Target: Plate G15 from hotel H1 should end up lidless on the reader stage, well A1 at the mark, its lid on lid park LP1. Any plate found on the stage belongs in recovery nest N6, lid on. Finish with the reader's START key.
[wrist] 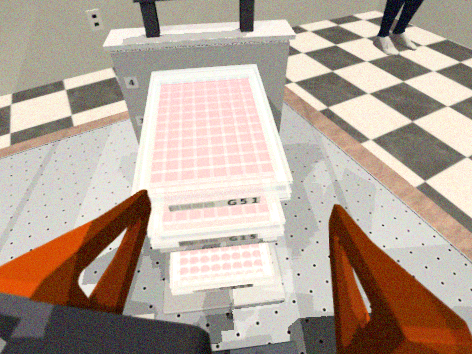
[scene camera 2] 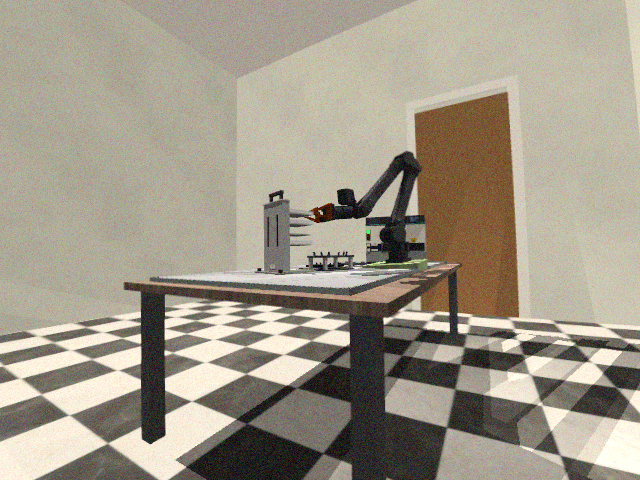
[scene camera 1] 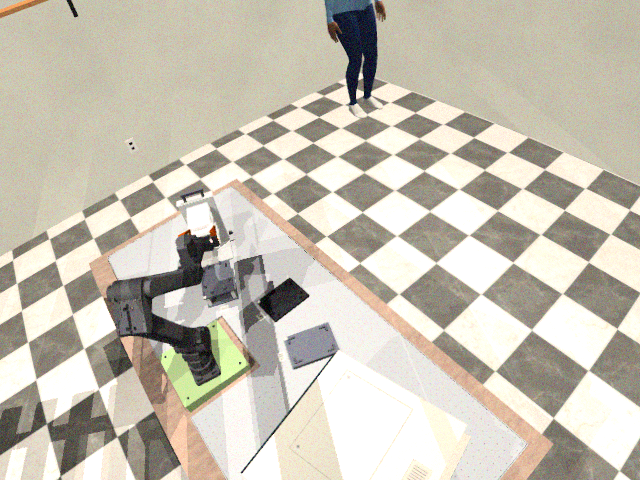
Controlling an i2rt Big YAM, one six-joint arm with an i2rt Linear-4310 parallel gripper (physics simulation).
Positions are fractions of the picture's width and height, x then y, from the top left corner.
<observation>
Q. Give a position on a nest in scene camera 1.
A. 0.49, 0.72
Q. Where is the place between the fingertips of my gripper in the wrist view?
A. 0.51, 0.58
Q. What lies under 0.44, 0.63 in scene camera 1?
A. A black lid park pad.
</observation>
